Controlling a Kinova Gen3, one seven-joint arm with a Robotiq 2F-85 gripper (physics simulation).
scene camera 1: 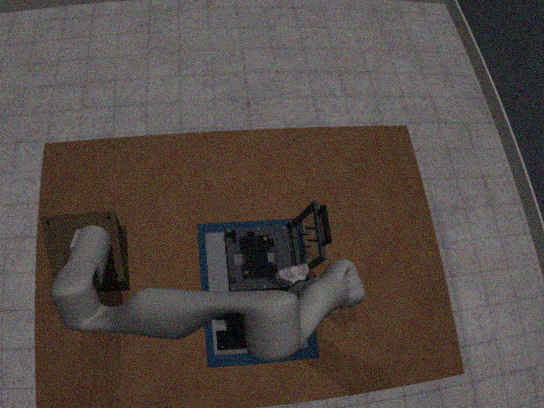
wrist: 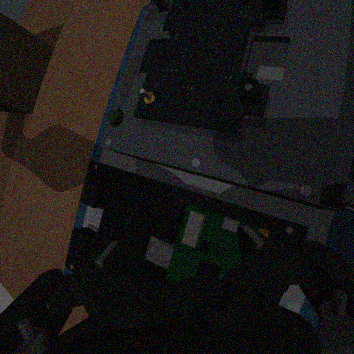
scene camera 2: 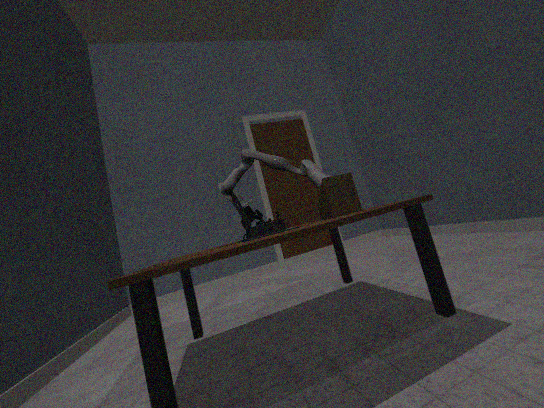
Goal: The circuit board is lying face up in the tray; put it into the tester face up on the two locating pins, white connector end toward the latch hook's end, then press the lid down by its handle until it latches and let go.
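The green circuit board lies face up in the dark tray, with a white part on it toward the tester. In the scene view my arm covers most of the tray. The tester stands just beyond the tray on a blue mat. Its black nest is empty and one gold locating pin shows. Its lid stands open at the right end. My gripper is open and empty, low over the tray and the board. Its fingers are dark shapes at the bottom corners of the wrist view.
The brown table top carries the mat. My arm's base block stands at the left edge. A brown box shows behind the table. The table's right edge is near.
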